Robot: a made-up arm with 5 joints.
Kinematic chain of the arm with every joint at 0, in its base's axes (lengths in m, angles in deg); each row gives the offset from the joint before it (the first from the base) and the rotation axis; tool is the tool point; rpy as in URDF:
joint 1: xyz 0 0 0.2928 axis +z
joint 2: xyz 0 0 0 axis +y
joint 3: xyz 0.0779 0 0.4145 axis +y
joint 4: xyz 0.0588 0 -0.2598 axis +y
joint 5: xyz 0.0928 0 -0.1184 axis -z
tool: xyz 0 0 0 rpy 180 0 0
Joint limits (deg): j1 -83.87..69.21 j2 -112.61..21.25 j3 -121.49..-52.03 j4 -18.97..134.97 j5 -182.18..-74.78
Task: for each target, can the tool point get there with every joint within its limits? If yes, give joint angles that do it. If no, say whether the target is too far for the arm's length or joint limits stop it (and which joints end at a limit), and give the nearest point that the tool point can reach.
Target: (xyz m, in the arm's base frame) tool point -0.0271 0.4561 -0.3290
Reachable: no: joint limits stop it (at a limit: joint 1, joint 2, joint 3) | nearest point 0.1449 0.3817 0.3073 | short by 0.663 m
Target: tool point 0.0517 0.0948 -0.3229
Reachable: no: joint limits stop it (at a limit: joint 2, joint 3) | nearest point 0.1688 0.3096 0.3172 | short by 0.685 m
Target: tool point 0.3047 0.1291 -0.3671
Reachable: no: joint limits stop it (at a limit: joint 2, joint 3) | nearest point 0.3615 0.1532 0.3080 | short by 0.678 m
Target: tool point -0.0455 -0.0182 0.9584
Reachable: yes | joints 21.78 -43.64 -115.37 88.38 -157.77
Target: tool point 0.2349 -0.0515 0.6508
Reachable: yes | joints -12.36 -21.27 -73.37 107.52 -124.23
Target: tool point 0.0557 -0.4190 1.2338
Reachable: no: too far | nearest point 0.0436 -0.3283 1.0300 | short by 0.223 m
